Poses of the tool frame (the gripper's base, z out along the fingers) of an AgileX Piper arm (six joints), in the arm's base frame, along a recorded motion.
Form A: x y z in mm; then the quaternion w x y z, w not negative.
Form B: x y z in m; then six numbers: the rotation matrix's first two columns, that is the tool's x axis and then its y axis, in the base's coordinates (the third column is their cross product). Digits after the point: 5 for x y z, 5 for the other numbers.
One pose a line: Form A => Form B
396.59, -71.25, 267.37, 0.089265, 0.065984, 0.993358, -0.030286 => 0.39659, -0.07125, 0.26737, -0.97536, 0.12568, -0.18134, 0.13650, 0.98946, -0.04839
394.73, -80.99, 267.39, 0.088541, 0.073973, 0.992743, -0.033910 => 0.39473, -0.08099, 0.26739, -0.97338, 0.14087, -0.18081, 0.15288, 0.98676, -0.05423
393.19, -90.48, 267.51, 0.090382, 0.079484, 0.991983, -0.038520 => 0.39319, -0.09048, 0.26751, -0.97103, 0.15073, -0.18544, 0.16466, 0.98440, -0.06205
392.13, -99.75, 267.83, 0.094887, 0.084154, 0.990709, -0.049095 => 0.39213, -0.09975, 0.26783, -0.96783, 0.15743, -0.19627, 0.17606, 0.98102, -0.08131
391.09, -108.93, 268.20, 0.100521, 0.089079, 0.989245, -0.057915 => 0.39109, -0.10893, 0.26820, -0.96392, 0.16460, -0.20920, 0.18789, 0.97742, -0.09668
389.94, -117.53, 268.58, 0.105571, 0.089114, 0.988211, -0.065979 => 0.38994, -0.11753, 0.26858, -0.96183, 0.16220, -0.22041, 0.19006, 0.97541, -0.11159
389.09, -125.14, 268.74, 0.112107, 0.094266, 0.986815, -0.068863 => 0.38909, -0.12514, 0.26874, -0.95709, 0.17061, -0.23424, 0.20149, 0.97274, -0.11477
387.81, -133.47, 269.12, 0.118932, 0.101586, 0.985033, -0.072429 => 0.38781, -0.13347, 0.26912, -0.95107, 0.18290, -0.24902, 0.21736, 0.96887, -0.11853
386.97, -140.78, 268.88, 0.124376, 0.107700, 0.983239, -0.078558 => 0.38697, -0.14078, 0.26888, -0.94586, 0.19225, -0.26150, 0.23133, 0.96446, -0.12769
